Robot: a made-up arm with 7 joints.
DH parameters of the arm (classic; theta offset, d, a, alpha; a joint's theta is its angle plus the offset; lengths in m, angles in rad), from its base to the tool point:
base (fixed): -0.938 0 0.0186 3.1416
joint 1: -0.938 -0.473 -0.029 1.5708
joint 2: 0 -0.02 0.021 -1.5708
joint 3: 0 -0.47 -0.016 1.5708
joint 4: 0 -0.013 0.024 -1.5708
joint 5: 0 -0.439 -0.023 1.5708
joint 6: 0 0.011 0.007 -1.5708
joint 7: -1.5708 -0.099 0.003 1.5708
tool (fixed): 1.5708 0.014 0 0
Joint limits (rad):
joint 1: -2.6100..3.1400
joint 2: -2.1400..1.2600
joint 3: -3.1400..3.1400
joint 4: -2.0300..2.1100
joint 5: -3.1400..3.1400
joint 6: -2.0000..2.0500
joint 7: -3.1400..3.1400
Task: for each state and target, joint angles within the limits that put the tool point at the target. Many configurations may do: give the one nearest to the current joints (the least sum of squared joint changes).
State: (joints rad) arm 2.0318 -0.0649 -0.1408 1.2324 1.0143 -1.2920 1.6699
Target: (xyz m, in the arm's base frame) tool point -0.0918 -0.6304 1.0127
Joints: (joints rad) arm 1.9383 0.3717 -0.1397 1.0320 0.9781 -1.1535 1.6919
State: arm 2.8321 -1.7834 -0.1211 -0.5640 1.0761 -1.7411 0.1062
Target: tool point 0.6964 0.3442 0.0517
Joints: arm 2.6203 -1.8001 -0.1962 -0.5356 1.0713 -1.7020 0.1071
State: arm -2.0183 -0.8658 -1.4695 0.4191 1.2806 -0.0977 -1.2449
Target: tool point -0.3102 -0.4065 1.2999
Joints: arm -1.4157 -0.5201 -1.3898 0.5527 1.2878 -0.0534 -1.2484
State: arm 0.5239 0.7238 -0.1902 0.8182 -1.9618 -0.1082 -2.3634
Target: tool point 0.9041 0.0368 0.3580
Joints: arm -0.0102 1.2600 -0.2553 0.7464 -1.9644 -0.1389 -2.3688
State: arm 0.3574 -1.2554 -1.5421 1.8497 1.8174 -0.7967 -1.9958
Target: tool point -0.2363 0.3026 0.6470
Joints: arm -0.2674 -1.2950 -1.1087 2.1032 1.8785 -0.8453 -1.9877
